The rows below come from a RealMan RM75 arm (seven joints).
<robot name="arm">
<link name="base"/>
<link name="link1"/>
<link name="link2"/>
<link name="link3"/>
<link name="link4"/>
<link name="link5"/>
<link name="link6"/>
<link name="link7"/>
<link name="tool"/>
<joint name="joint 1" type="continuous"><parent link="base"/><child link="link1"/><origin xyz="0.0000 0.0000 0.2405" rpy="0.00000 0.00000 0.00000"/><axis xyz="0 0 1"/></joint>
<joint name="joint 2" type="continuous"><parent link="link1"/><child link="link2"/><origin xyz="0.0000 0.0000 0.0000" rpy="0.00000 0.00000 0.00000"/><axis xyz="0 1 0"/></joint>
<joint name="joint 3" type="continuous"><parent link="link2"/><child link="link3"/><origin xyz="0.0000 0.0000 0.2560" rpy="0.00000 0.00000 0.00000"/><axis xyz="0 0 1"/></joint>
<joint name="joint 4" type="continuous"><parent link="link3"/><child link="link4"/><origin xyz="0.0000 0.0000 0.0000" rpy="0.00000 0.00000 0.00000"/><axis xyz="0 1 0"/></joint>
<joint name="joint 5" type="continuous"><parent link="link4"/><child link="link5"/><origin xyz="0.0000 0.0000 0.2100" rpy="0.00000 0.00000 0.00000"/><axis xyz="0 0 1"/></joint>
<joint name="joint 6" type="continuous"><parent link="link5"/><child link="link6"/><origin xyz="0.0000 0.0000 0.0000" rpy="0.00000 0.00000 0.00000"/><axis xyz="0 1 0"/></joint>
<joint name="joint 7" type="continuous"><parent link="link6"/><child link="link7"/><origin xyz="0.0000 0.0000 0.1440" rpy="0.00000 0.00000 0.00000"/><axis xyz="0 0 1"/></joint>
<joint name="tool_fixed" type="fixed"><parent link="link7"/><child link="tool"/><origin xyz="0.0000 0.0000 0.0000" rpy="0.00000 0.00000 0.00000"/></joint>
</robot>
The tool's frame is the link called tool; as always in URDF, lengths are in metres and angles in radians. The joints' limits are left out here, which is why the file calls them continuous.
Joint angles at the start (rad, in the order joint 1, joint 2, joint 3, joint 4, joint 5, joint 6, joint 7):
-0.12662 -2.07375 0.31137 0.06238 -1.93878 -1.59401 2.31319
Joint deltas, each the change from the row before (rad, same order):
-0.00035 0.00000 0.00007 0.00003 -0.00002 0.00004 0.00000
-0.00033 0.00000 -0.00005 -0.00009 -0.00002 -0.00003 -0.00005
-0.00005 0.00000 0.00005 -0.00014 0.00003 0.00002 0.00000
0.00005 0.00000 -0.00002 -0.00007 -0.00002 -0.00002 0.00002
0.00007 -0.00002 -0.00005 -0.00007 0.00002 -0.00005 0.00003
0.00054 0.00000 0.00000 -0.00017 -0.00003 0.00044 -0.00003
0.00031 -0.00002 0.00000 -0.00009 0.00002 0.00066 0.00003
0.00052 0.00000 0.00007 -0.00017 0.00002 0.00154 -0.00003
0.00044 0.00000 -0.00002 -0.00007 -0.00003 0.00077 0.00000
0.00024 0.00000 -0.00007 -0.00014 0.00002 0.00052 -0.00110
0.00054 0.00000 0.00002 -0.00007 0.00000 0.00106 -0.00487
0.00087 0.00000 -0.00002 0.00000 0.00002 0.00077 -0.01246
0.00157 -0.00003 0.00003 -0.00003 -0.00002 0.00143 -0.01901
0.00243 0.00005 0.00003 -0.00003 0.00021 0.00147 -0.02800
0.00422 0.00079 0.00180 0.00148 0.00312 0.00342 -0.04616
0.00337 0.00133 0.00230 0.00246 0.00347 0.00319 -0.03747
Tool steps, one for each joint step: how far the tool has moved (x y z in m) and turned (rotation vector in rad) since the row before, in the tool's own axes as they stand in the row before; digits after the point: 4 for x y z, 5 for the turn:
0.0000 0.0000 0.0001 -0.00035 0.00005 0.00000
0.0000 0.0001 0.0001 -0.00026 0.00015 -0.00015
0.0000 0.0000 0.0000 -0.00005 -0.00009 -0.00014
0.0000 0.0000 0.0000 0.00008 0.00001 -0.00004
0.0000 0.0000 0.0000 0.00007 0.00002 -0.00005
-0.0001 -0.0001 -0.0002 0.00091 -0.00047 -0.00015
-0.0001 -0.0001 -0.0001 0.00079 -0.00057 -0.00005
-0.0002 -0.0002 -0.0002 0.00161 -0.00130 -0.00016
-0.0001 -0.0001 -0.0002 0.00104 -0.00063 -0.00003
-0.0001 -0.0001 -0.0001 0.00069 -0.00042 -0.00121
-0.0001 -0.0002 -0.0002 0.00130 -0.00090 -0.00490
-0.0001 -0.0002 -0.0004 0.00141 -0.00076 -0.01240
-0.0002 -0.0004 -0.0007 0.00259 -0.00137 -0.01896
-0.0002 -0.0005 -0.0010 0.00334 -0.00172 -0.02782
-0.0003 -0.0009 -0.0016 0.00328 -0.00648 -0.04383
0.0000 -0.0009 -0.0012 0.00170 -0.00656 -0.03376

